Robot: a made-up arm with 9 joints. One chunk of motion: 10 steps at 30 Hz.
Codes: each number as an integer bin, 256 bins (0 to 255) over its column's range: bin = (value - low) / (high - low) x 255, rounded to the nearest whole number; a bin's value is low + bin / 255 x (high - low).
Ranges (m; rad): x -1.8..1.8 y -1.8..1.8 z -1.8..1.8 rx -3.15..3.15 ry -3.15..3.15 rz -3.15..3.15
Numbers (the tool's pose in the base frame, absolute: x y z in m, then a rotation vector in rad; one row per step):
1: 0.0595 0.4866 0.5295 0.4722 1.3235 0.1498
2: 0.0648 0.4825 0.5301 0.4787 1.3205 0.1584
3: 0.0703 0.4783 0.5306 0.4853 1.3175 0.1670
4: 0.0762 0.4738 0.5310 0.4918 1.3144 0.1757
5: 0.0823 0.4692 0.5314 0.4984 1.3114 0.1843
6: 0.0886 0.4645 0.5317 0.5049 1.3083 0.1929
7: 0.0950 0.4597 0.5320 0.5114 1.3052 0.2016
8: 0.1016 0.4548 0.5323 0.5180 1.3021 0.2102
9: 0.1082 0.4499 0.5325 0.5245 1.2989 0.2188
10: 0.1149 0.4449 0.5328 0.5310 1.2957 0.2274
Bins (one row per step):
1: 132 162 165 147 181 134
2: 132 162 165 147 181 134
3: 132 161 165 147 181 134
4: 133 161 165 147 181 135
5: 133 161 165 148 181 135
6: 134 160 165 148 180 135
7: 134 160 165 148 180 136
8: 135 160 165 148 180 136
9: 135 159 165 149 180 136
10: 136 159 165 149 180 137

